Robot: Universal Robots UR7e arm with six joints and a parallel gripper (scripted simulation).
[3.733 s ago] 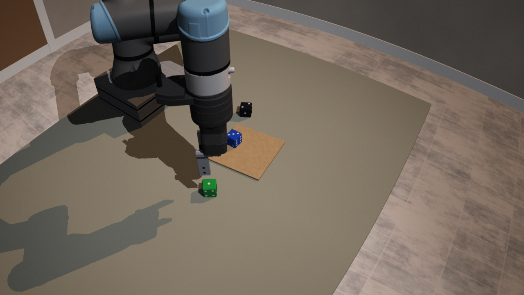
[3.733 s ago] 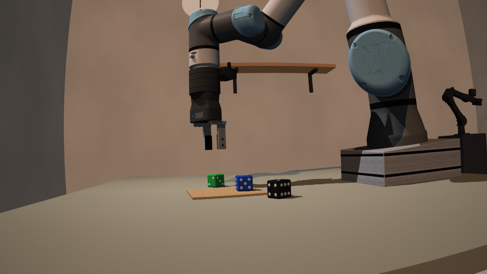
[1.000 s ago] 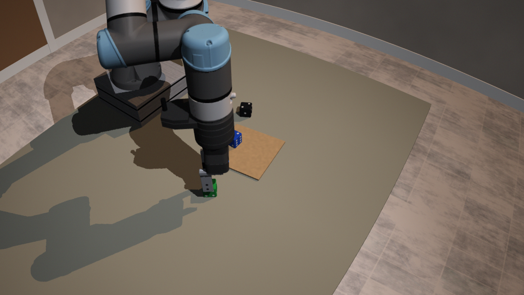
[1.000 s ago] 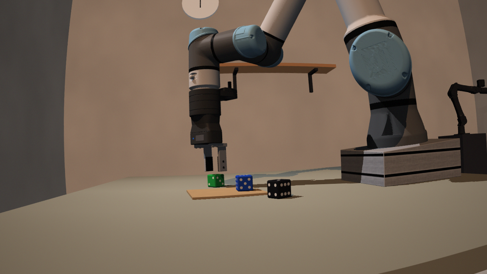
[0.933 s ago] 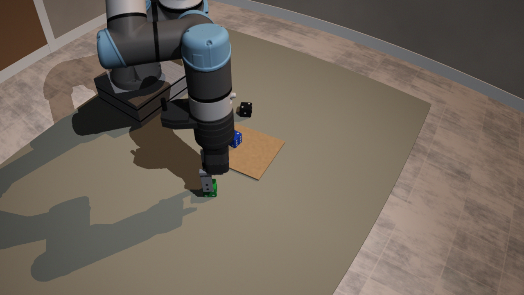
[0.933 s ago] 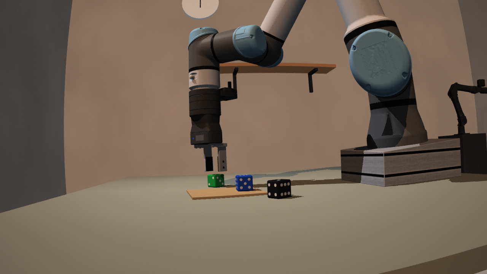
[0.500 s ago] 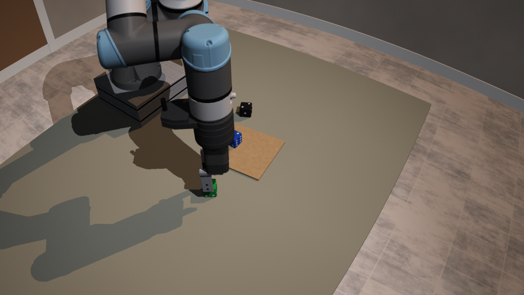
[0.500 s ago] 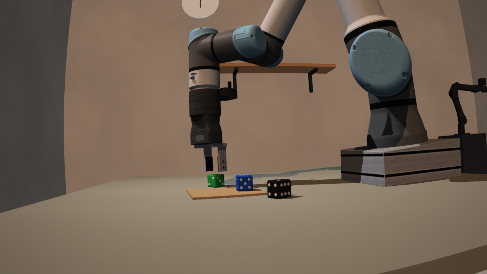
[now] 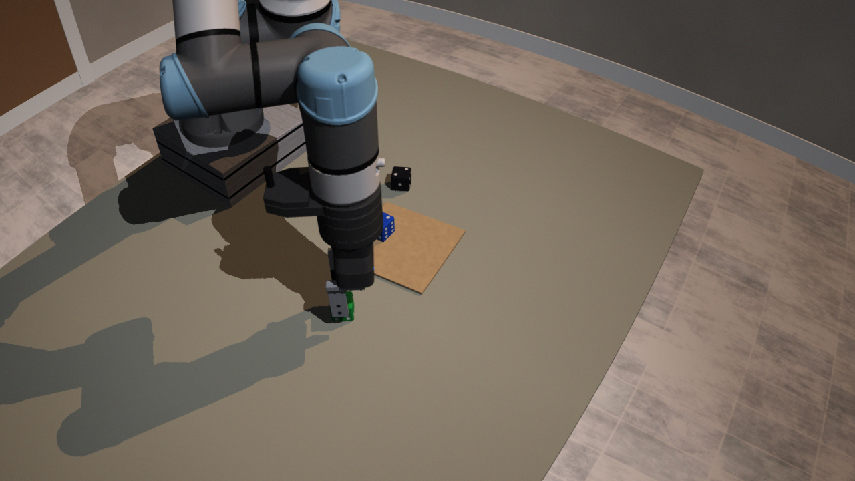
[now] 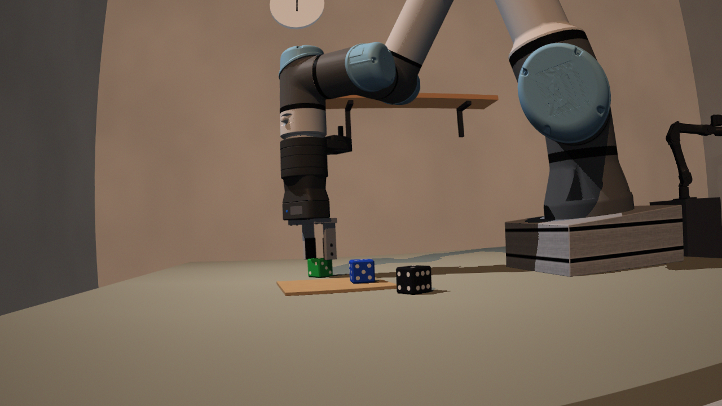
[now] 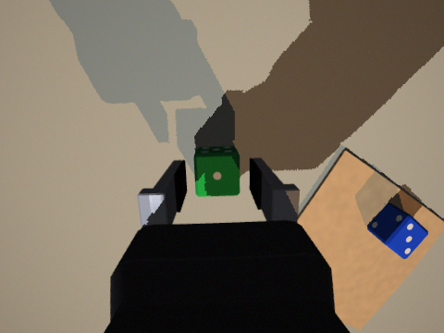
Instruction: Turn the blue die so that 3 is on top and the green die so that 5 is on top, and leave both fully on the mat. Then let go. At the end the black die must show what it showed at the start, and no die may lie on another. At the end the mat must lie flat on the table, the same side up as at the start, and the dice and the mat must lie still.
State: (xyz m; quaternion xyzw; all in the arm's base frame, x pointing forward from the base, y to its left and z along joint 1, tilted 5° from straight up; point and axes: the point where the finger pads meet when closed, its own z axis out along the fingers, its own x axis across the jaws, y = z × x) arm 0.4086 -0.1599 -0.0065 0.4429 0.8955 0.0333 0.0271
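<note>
Right now the green die is 3 cm below my hand. Also, from my hand: brown mat: 15 cm to the left, 4 cm below, 1 cm behind; then black die: 26 cm to the left, 9 cm behind, 3 cm below; then blue die: 15 cm to the left, 5 cm behind, 3 cm below.
</note>
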